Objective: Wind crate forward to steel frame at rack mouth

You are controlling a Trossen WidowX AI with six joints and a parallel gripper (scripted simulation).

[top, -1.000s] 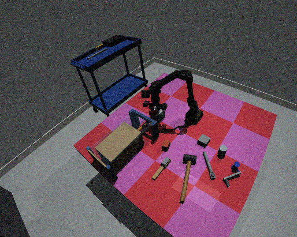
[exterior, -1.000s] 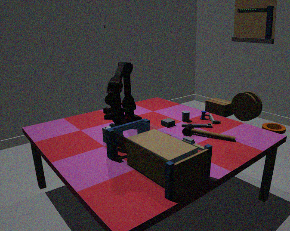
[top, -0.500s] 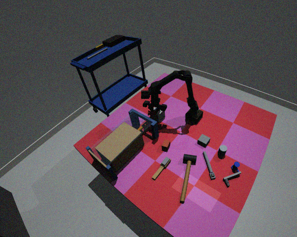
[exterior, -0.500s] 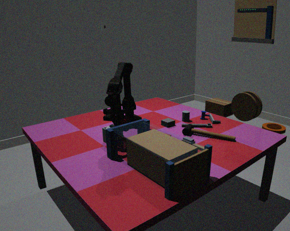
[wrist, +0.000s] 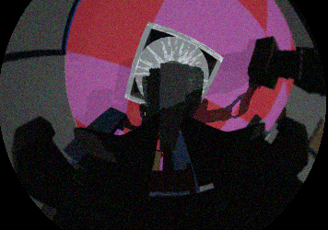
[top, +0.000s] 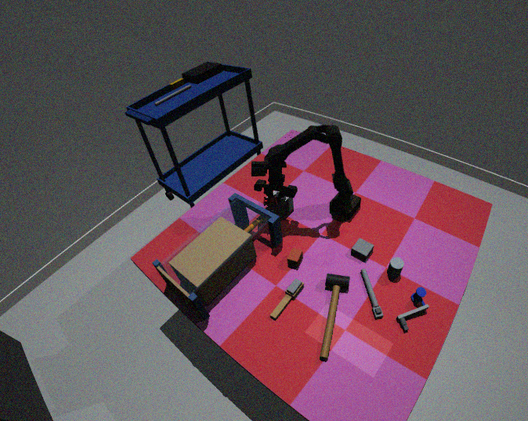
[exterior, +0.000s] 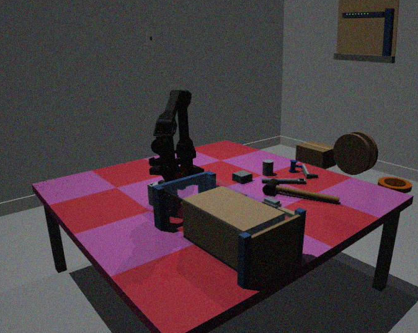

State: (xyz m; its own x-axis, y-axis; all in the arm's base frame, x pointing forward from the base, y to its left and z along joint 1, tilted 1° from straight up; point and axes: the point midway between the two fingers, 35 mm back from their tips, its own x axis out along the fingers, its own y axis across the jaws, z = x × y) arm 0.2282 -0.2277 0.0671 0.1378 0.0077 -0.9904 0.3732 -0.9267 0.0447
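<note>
Now: gripper tip 1 cm short of the red-knobbed winch handle, 1 cm to the right of it and 2 cm below it. Round my gripper tip: frame 11 cm ahead, 1 cm to the right, 2 cm above; red knob 5 cm ahead, 2 cm to the left, 5 cm above; grey winch 6 cm behind, 3 cm to the right, 6 cm below.
</note>
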